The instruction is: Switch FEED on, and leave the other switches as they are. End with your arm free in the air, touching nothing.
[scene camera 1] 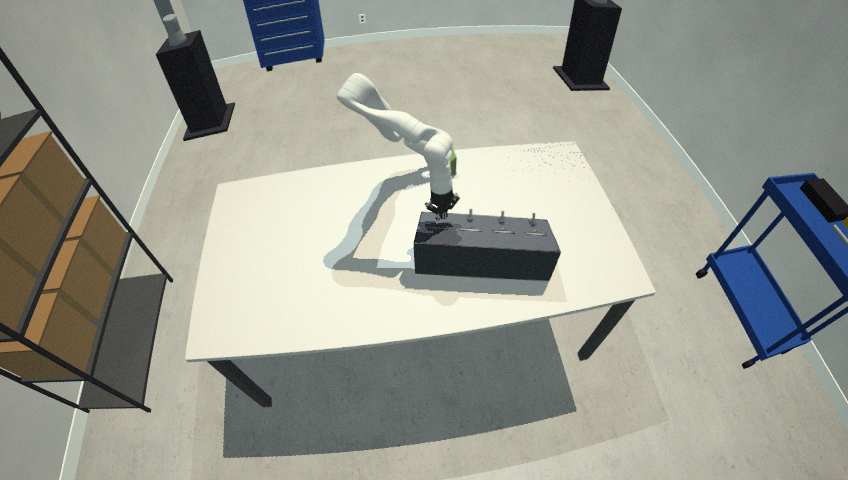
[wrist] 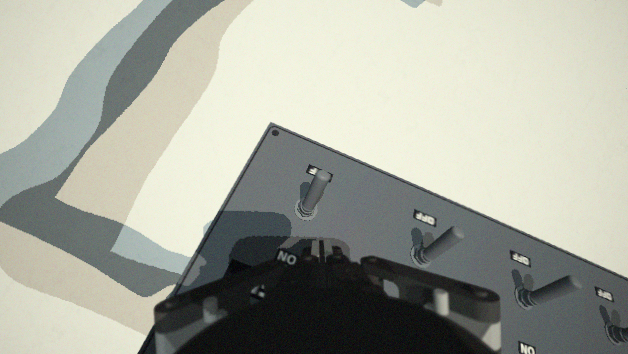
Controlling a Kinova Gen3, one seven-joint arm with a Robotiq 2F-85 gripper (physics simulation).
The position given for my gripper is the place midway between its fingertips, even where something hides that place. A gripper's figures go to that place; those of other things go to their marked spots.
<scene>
My gripper point(wrist: 321, 253) is 0.17 m from the lens. A lever point(wrist: 568, 284): 0.30 m from the lens.
</scene>
